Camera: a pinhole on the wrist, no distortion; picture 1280 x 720 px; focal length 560.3 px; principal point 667.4 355.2 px. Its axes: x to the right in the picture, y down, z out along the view. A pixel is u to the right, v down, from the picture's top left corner.
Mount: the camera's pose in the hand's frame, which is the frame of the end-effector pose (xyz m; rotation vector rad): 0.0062 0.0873 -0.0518 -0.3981 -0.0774 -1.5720
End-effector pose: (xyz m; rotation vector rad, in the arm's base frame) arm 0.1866 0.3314 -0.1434 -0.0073 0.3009 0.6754
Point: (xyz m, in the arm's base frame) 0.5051 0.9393 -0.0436
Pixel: outside the picture
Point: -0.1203 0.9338 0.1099
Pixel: 52.5 332.7
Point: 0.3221 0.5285 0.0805
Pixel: 825.8 499.9
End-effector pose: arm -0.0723 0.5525 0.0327 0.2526 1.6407 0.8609
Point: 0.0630 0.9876 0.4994
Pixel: 194.6 60.3
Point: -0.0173 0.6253 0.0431
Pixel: 1079.2 307.6
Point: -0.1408 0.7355 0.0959
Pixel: 227.6 660.4
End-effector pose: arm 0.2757 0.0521 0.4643 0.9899 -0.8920 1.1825
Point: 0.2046 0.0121 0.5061
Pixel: 934.8 288.2
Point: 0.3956 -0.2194 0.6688
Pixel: 1216.8 454.7
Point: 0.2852 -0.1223 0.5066
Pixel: 1199.5 171.2
